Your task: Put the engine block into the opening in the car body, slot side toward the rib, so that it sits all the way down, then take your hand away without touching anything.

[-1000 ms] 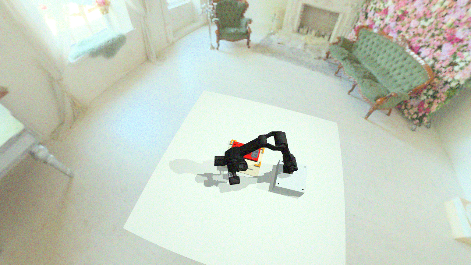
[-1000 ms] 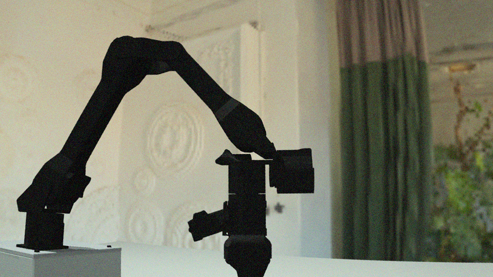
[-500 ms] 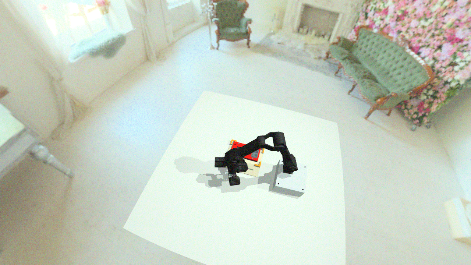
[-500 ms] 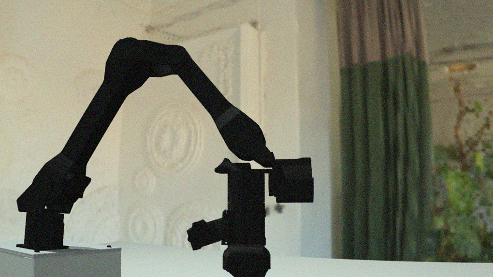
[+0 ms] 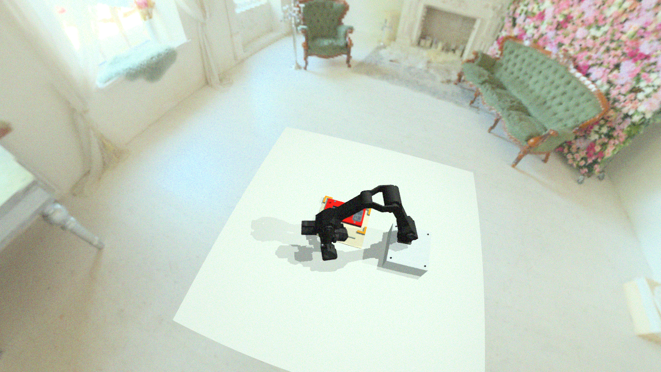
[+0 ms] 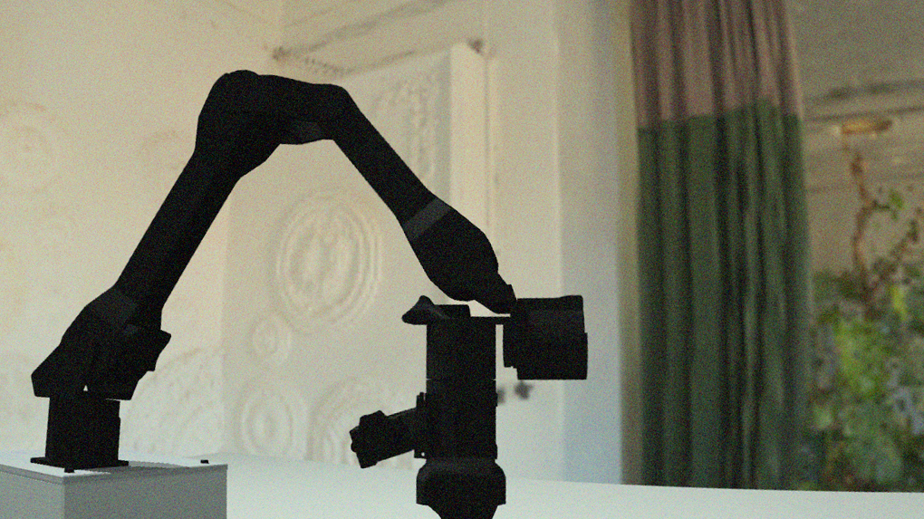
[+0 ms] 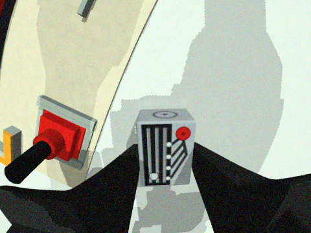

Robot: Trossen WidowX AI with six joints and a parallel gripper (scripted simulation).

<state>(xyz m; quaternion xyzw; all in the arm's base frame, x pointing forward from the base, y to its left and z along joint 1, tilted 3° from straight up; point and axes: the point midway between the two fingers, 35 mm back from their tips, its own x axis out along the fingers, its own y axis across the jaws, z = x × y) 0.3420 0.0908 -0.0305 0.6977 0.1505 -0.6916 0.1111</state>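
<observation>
Right now my gripper tip is 170 mm to the left of the clamp cradle, 40 mm past it and 10 mm above it. From my gripper tip the other things lie so: grey engine block (10 mm below).
</observation>
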